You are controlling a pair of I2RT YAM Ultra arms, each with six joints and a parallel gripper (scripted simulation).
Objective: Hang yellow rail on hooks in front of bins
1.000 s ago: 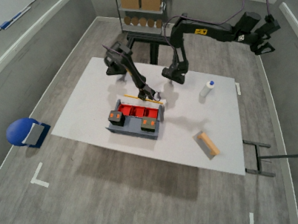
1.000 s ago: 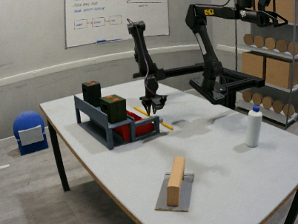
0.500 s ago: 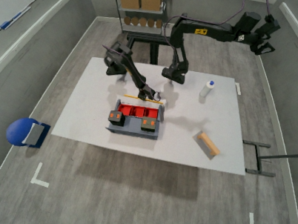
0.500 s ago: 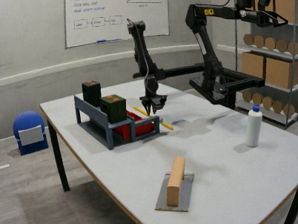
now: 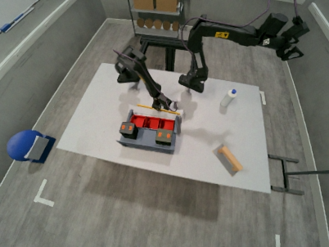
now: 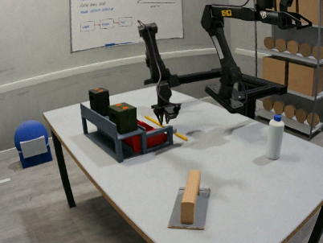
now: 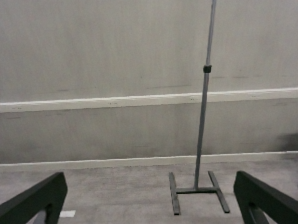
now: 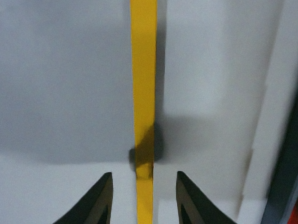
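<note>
My right gripper is now 2 cm above the yellow rail. Also, from my right hand: green box 28 cm ahead, 12 cm above, 9 cm to the left; blue-grey shelf 21 cm ahead, 4 cm above, 2 cm to the right; white bottle 57 cm to the left, 13 cm behind, 6 cm above.
</note>
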